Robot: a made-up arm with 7 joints.
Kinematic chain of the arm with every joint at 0, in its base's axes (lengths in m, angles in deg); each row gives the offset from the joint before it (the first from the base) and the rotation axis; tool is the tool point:
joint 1: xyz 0 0 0 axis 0 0.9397 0.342
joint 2: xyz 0 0 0 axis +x
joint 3: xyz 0 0 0 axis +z
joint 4: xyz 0.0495 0 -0.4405 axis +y
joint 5: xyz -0.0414 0 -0.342 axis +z
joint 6: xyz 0 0 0 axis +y
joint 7: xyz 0 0 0 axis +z
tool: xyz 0 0 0
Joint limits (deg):
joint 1: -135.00..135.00
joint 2: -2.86..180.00
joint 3: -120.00..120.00
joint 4: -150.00..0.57
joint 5: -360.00..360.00
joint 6: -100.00..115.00
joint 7: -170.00..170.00
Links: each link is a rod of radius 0.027 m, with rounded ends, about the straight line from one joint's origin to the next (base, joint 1, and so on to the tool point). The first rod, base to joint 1, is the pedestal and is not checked.
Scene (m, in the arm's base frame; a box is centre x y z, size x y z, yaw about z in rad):
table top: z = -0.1
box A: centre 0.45 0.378 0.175 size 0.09 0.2 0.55 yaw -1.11
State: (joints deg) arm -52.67 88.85 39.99 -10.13 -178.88 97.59 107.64
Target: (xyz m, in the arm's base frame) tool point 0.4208 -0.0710 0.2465
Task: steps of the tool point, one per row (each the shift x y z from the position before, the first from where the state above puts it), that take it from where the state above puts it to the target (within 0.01 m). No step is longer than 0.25 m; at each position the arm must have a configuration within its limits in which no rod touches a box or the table.
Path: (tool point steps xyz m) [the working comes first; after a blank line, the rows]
Joints at the target: -73.39 36.06 -11.51 -117.01 -178.88 97.59 107.64
Straight joint move there: touches box A.

1: -0.0256 -0.0348 0.1269
2: -0.0705 -0.0490 0.1002
3: -0.1020 -0.0572 0.0584
4: -0.1152 -0.0602 0.0090
5: -0.1079 -0.0598 -0.0396
6: -0.0827 -0.0578 -0.0787
7: -0.0448 -0.0553 -0.1023
8: 0.1367 -0.0538 0.1560
9: 0.1806 -0.0777 0.0792
10: 0.1856 -0.0941 -0.0070
11: 0.1520 -0.1034 -0.0826
12: 0.0904 -0.1062 -0.1304

